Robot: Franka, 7 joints.
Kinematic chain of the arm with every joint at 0, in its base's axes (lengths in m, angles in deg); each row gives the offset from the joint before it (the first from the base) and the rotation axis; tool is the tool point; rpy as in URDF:
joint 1: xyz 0 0 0.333 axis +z
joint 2: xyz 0 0 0 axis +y
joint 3: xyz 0 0 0.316 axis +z
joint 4: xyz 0.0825 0 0 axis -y
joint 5: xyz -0.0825 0 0.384 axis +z
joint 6: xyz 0 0 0 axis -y
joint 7: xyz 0.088 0 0 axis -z
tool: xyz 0 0 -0.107 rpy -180 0 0
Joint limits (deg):
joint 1: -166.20..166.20
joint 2: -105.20..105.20
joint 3: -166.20..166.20
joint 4: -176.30..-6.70
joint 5: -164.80..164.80
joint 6: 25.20..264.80
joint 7: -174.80..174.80
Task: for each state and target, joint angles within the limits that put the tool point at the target. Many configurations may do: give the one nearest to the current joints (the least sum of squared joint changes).
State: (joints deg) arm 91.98 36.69 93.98 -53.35 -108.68 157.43 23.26
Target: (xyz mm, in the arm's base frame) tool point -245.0 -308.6 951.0
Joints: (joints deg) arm 112.91 25.03 132.90 -76.29 -112.29 180.05 23.26
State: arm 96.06 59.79 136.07 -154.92 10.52 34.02 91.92
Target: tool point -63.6 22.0 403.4
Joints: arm 64.19 92.63 131.36 -170.13 3.83 25.20 91.92
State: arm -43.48 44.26 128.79 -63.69 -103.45 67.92 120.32
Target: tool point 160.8 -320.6 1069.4
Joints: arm -90.24 42.86 166.20 -41.61 -118.04 90.38 120.32
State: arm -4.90 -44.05 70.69 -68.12 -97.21 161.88 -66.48
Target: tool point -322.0 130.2 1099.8
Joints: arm 22.05 -39.42 36.08 -43.11 -96.61 149.78 -66.48
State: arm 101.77 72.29 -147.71 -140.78 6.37 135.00 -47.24
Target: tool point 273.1 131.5 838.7
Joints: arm 107.02 80.88 -148.65 -120.18 6.37 140.90 -47.24
